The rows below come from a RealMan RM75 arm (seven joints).
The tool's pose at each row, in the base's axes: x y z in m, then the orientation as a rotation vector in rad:
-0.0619 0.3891 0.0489 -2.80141 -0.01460 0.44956
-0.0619 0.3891 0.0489 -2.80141 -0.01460 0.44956
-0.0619 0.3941 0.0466 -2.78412 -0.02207 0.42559
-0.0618 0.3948 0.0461 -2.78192 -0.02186 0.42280
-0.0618 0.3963 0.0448 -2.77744 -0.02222 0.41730
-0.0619 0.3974 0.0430 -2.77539 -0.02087 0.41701
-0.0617 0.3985 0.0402 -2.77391 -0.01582 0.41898
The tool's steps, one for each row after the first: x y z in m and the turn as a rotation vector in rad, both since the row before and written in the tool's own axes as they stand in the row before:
0.0000 0.0000 0.0000 0.00000 0.00000 0.00000
0.0010 -0.0041 0.0036 0.01924 0.01380 -0.01065
0.0003 -0.0005 0.0006 0.00253 0.00172 -0.00053
0.0005 -0.0010 0.0016 0.00504 0.00330 -0.00160
0.0005 -0.0005 0.0020 0.00219 0.00016 0.00061
0.0011 -0.0001 0.0028 0.00175 -0.00090 0.00353

